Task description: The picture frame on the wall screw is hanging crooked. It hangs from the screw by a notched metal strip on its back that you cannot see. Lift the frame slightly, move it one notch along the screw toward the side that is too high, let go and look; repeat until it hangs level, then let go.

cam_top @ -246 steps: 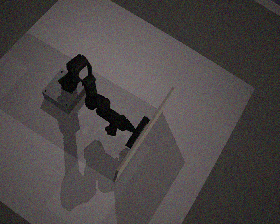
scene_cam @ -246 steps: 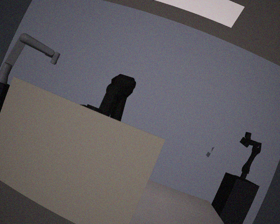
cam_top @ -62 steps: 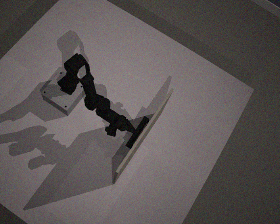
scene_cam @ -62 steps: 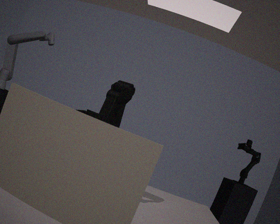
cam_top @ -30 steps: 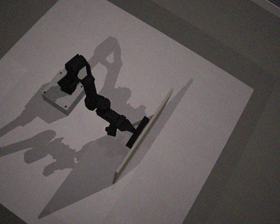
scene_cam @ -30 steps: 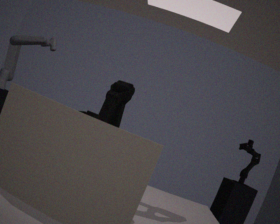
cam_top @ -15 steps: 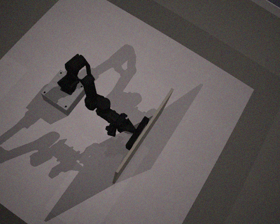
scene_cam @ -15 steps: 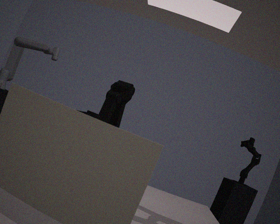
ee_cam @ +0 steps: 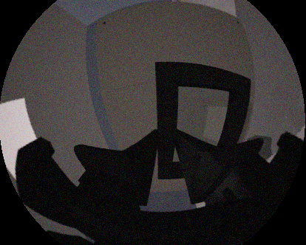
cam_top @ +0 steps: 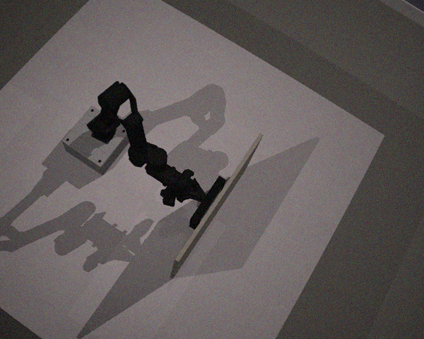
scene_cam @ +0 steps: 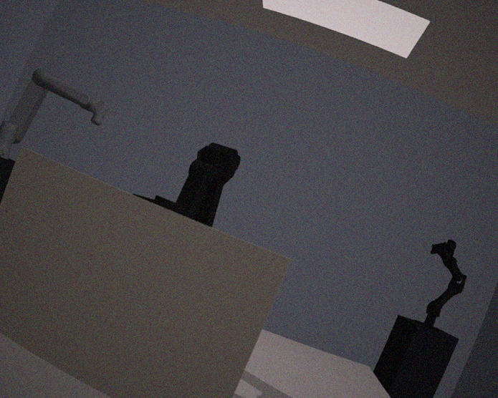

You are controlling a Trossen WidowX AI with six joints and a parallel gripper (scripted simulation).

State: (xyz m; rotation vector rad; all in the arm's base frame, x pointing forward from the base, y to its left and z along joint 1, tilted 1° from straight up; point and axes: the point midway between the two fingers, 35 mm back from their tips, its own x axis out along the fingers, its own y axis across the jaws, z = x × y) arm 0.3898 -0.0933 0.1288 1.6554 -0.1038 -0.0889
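Right now my gripper tip is 10 mm short of the picture frame, 10 mm to the right of it and 50 mm above it. From my gripper tip the other things lie so: beige wall panel (20 mm ahead, 10 mm to the left, 60 mm below).
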